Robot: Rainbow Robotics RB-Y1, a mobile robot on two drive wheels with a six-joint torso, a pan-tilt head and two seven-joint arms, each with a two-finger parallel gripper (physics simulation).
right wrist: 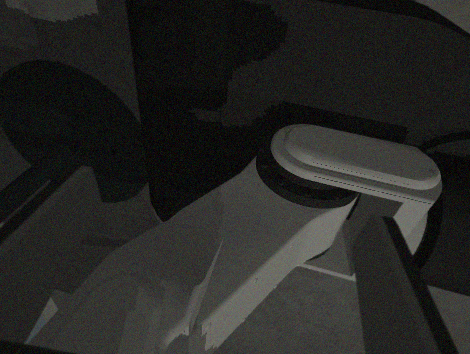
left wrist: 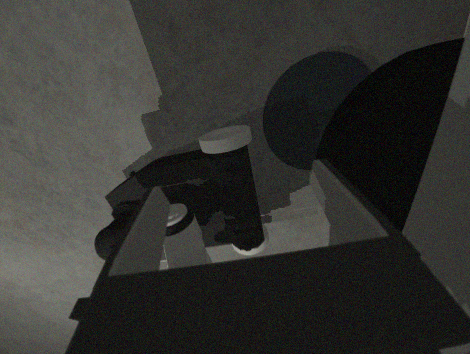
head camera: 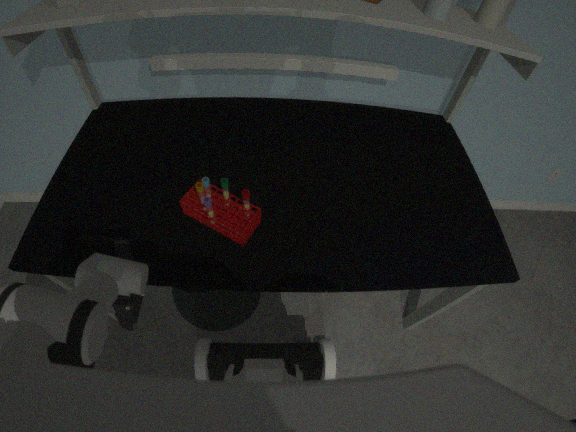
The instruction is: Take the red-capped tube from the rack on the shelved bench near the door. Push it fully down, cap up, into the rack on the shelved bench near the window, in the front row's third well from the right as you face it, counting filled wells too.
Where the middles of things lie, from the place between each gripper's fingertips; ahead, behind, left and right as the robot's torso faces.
I see my right gripper 48 cm short of the red rack (head camera: pixel 230 221), 34 cm to the right of it and 26 cm below it.
Right now the red rack is 240 mm ahead of my left hand, 250 mm to the right of it and 140 mm above it.
